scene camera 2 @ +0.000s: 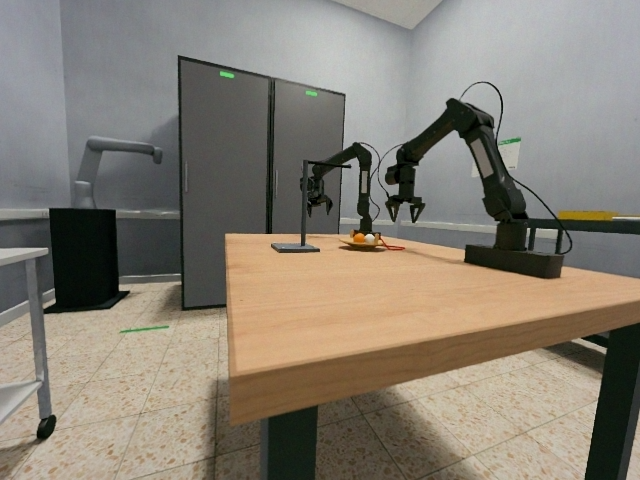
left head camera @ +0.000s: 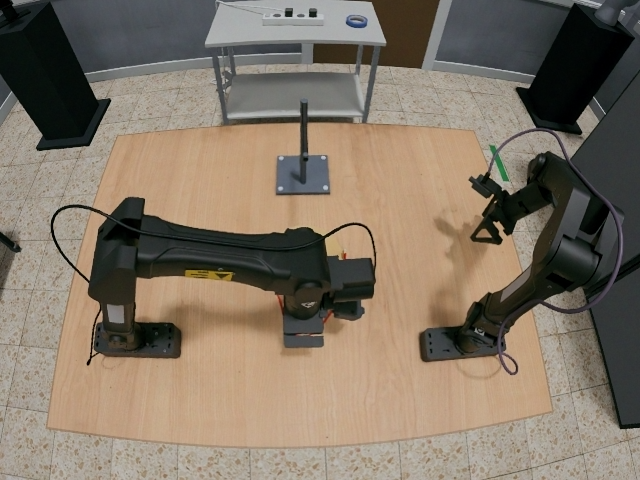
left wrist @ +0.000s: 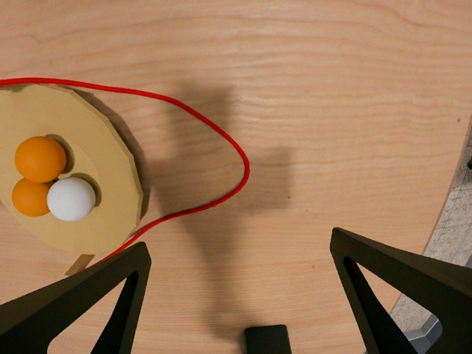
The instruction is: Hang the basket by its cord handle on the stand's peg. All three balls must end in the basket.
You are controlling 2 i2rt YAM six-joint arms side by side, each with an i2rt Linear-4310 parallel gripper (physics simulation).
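Places are measured from the left arm's base along level axes (x ahead, y left, z up), in metres.
Pixels of known places: left gripper, between the fingertips: [scene camera 2: 403,222] [left head camera: 301,320]; right gripper, between the fingertips: [scene camera 2: 318,216] [left head camera: 477,227]; left arm's base, origin of its link: [scene camera 2: 508,253] [left head camera: 134,338]; right arm's base, origin of its link: [scene camera 2: 365,232] [left head camera: 465,341].
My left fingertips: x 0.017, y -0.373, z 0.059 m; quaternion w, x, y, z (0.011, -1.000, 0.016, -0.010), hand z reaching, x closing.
For each thing: its top centre in the pictures, then the offset to it from my left fingertips. Level surfaces: height alone.
- shallow tan basket, centre of its top: [left head camera: 305,251] [scene camera 2: 363,232] dx +0.169, dy -0.019, dz -0.039 m
- white ball, centre of its top: [scene camera 2: 369,234] dx +0.150, dy -0.003, dz -0.046 m
- wooden table, height of its surface: dz -0.099 m
The shallow tan basket [left head camera: 334,245] [scene camera 2: 364,246] [left wrist: 117,200] lies upright on the table, mostly hidden by the left arm in the head view. Two orange balls [left wrist: 40,159] [left wrist: 31,196] and a white ball [left wrist: 71,199] [scene camera 2: 369,238] rest inside it. Its red cord handle [left wrist: 247,165] [scene camera 2: 392,248] lies slack beside it. My left gripper [left head camera: 303,334] [scene camera 2: 403,219] [left wrist: 238,246] is open and empty, above the table beside the basket, with the cord's loop ahead of its fingertips. My right gripper [left head camera: 485,240] [scene camera 2: 319,211] is open and empty, raised away from the basket. The stand [left head camera: 285,176] [scene camera 2: 303,206] is upright with its horizontal peg [scene camera 2: 333,164] bare.
The wooden table [left head camera: 206,392] [scene camera 2: 361,299] carries both arm bases [left head camera: 165,341] [left head camera: 434,345]. A white cart [left head camera: 227,36] with a power strip [left head camera: 292,19] and blue tape [left head camera: 356,20] stands beyond its far edge. Tall grey cabinets [scene camera 2: 222,180] stand behind the table in the scene view.
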